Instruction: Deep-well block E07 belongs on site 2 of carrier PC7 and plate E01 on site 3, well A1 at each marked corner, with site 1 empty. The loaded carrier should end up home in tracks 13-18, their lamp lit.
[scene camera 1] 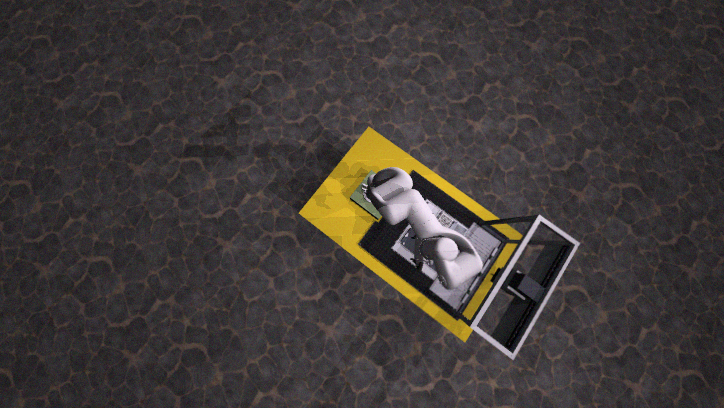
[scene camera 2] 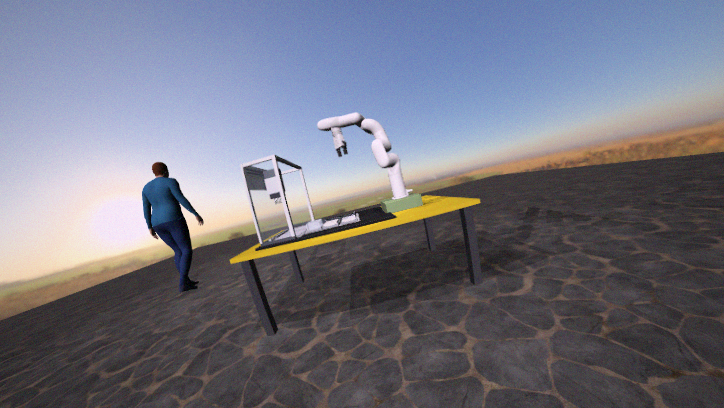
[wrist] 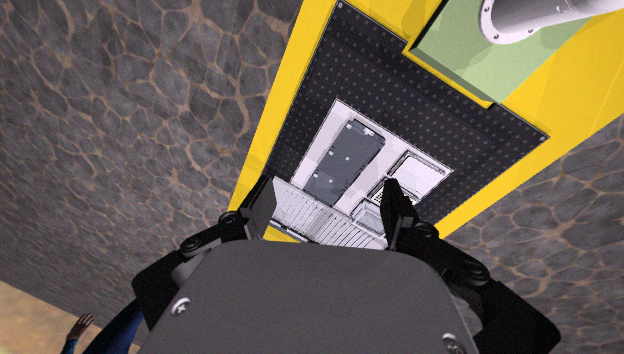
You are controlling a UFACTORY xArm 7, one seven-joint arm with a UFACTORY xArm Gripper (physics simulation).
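Pixels of known places: gripper, fingertip midpoint: (scene camera 1: pixel 413 248) (scene camera 2: pixel 343 155) (wrist: pixel 326 191); arm's base, link origin: (scene camera 2: pixel 400 197) (wrist: pixel 518 3).
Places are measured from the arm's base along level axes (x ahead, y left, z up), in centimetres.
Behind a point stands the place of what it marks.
Note:
My gripper (scene camera 2: pixel 342 152) {x 30.0, y -20.7, z 40.4 cm} (wrist: pixel 326 191) {x 30.0, y -20.7, z 40.4 cm} is open and empty, pointing down high above the worktop; the arm hides it in scene camera 1. In the wrist view a long dark grey carrier (wrist: pixel 350 155) {x 42.4, y -13.2, z -5.1 cm} with small pale corner marks lies on a white panel (wrist: pixel 312 155) {x 48.4, y -24.6, z -6.2 cm}, with no labware visible on it. To its right, on the same panel, are a white plate-like item (wrist: pixel 422 175) {x 38.2, y 9.2, z -3.6 cm}, a perforated plate (scene camera 1: pixel 444 218) {x 49.7, y 10.4, z -3.7 cm}, partly behind a finger in the wrist view, and a clear block-like item (wrist: pixel 368 215) {x 58.2, y 1.9, z -1.0 cm}. The ribbed track deck (wrist: pixel 305 212) {x 73.2, y -18.1, z -6.2 cm} lies below them. Labels, track numbers and lamps are unreadable.
A tall white-edged frame (scene camera 1: pixel 546 301) {x 88.8, y -11.9, z 41.9 cm} (scene camera 2: pixel 284 197) {x 71.7, y 20.8, z 17.4 cm} stands at the deck end of the yellow table (scene camera 1: pixel 364 146) {x -23.0, y 28.9, z -7.5 cm} (scene camera 2: pixel 445 205) {x -12.2, y 35.0, z -7.5 cm}. The arm's green base (scene camera 2: pixel 401 203) {x 4.6, y 12.2, z -3.0 cm} (wrist: pixel 465 65) {x 11.2, y -1.2, z -0.3 cm} is at the other end. A person (scene camera 2: pixel 164 202) stands beyond the frame. A black perforated mat (wrist: pixel 320 80) {x 26.0, y -30.9, z -6.2 cm} surrounds the panel.

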